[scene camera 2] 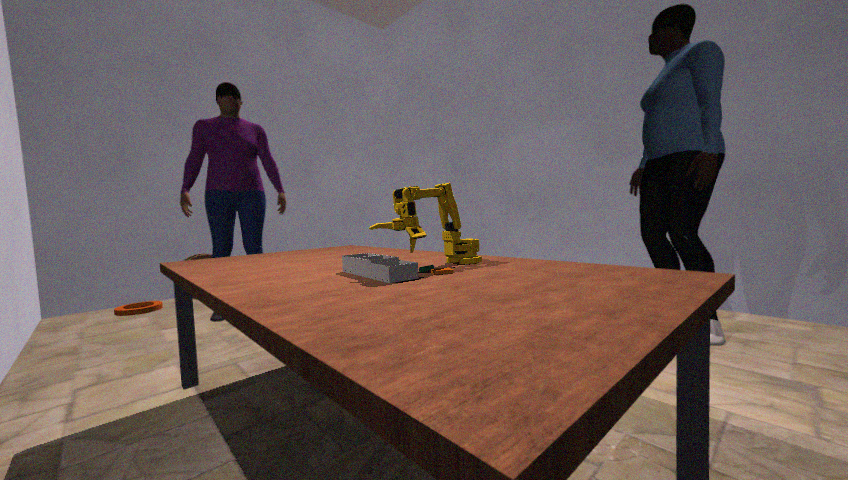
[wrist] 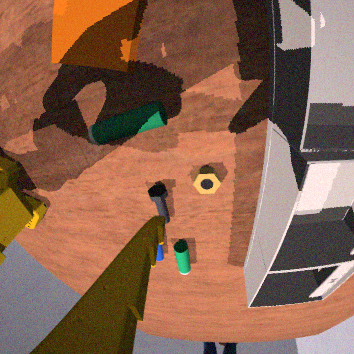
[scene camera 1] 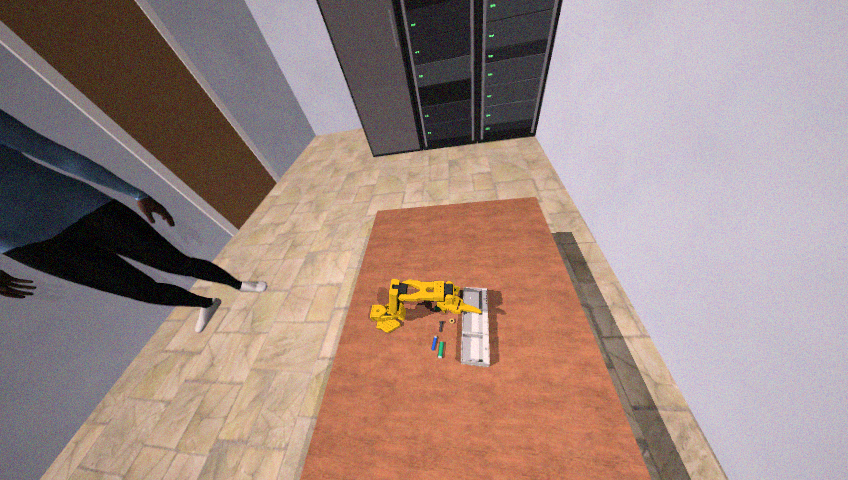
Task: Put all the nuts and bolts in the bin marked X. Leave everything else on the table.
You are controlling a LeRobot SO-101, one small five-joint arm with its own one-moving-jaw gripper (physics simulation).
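Pixels of known places: end effector, tool point: [scene camera 2: 410, 251] [wrist: 163, 226] [scene camera 1: 446, 312]; arm's base, origin of the base link: [scene camera 2: 459, 262] [wrist: 21, 187] [scene camera 1: 395, 317].
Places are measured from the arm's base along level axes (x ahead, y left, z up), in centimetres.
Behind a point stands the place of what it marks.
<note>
A dark bolt [scene camera 1: 441, 325] {x 17.8, y -3.1, z 0.9 cm} [wrist: 159, 199] {x 18.0, y -2.0, z 1.3 cm} lies on the table. A brass-coloured hex nut [scene camera 1: 452, 322] {x 21.7, y -2.0, z 0.7 cm} [wrist: 216, 183] {x 22.1, y -1.5, z 0.8 cm} lies between it and the grey divided bin tray [scene camera 2: 365, 268] {x 33.7, y -1.8, z 2.3 cm} [wrist: 260, 225] {x 25.0, y -5.2, z 1.6 cm}. A small dark mark shows in the tray's end compartment at the lower right of the wrist view, too small to read surely. My gripper [scene camera 2: 392, 238] is wide open and empty, raised above the table beside and partly over the tray. In the wrist view its notched jaw's tip is drawn at the bolt's lower end; part of the tray is cut off.
A large green cylinder [wrist: 125, 122] {x 17.7, y 3.7, z 1.4 cm} lies in shadow near an orange block [scene camera 2: 442, 271] {x 18.4, y 10.6, z 0.7 cm} [wrist: 75, 30] {x 16.4, y 9.4, z 1.0 cm}. A smaller green cylinder [scene camera 1: 440, 349] {x 17.6, y -11.1, z 1.3 cm} [wrist: 182, 257] {x 18.0, y -9.7, z 1.4 cm} and a blue one [scene camera 1: 434, 343] {x 15.5, y -9.1, z 0.9 cm} [wrist: 159, 252] {x 15.5, y -9.5, z 0.9 cm} lie beyond the bolt. The arm hides the orange block in scene camera 1.
</note>
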